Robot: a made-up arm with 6 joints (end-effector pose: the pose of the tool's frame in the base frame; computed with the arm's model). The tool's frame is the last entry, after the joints.
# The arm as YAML. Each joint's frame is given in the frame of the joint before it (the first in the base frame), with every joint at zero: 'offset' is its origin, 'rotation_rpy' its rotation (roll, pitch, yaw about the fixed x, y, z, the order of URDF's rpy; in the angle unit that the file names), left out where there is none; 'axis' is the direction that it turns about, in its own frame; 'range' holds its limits. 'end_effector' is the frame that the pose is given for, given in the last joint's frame.
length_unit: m
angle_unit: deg
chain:
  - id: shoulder
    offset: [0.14, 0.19, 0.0]
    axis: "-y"
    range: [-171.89, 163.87]
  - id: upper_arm
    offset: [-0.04, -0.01, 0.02]
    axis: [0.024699, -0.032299, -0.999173]
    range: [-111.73, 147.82]
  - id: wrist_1
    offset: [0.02, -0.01, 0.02]
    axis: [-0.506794, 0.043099, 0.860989]
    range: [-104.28, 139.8]
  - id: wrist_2
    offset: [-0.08, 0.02, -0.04]
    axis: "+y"
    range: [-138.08, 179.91]
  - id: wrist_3
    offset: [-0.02, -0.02, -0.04]
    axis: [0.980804, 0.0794, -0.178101]
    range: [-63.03, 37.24]
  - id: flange
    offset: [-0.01, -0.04, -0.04]
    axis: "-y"
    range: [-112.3, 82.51]
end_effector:
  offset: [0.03, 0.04, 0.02]
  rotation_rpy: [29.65, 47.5, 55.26]
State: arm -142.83 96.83 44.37 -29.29 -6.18 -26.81
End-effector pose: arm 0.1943 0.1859 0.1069 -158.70 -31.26 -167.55
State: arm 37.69 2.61 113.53 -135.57 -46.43 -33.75
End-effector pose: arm 0.0807 0.1560 0.0627 -83.22 4.66 99.88
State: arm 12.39 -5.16 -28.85 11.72 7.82 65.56
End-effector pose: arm 0.0175 0.2328 -0.0566 4.65 -14.18 12.44
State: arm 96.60 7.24 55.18 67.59 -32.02 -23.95
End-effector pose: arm 0.1416 0.0399 -0.1126 -71.75 40.02 -67.77
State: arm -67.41 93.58 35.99 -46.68 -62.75 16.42
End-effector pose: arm 0.0757 0.1979 0.0825 -150.36 19.00 -90.74
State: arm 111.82 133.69 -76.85 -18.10 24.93 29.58
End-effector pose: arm 0.1334 0.0941 0.0164 -166.10 67.47 -40.96
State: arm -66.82 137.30 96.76 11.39 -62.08 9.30
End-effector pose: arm 0.0929 0.2416 0.1623 164.84 -11.56 -159.35
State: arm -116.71 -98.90 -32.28 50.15 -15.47 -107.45
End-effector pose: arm 0.1472 0.0279 0.1081 42.88 -11.05 -35.01
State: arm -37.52 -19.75 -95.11 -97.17 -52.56 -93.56
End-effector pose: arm 0.0924 0.1830 0.0190 -19.73 79.10 -120.25
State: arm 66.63 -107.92 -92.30 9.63 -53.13 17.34
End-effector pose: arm 0.0662 0.1784 -0.1408 -60.77 30.85 30.75
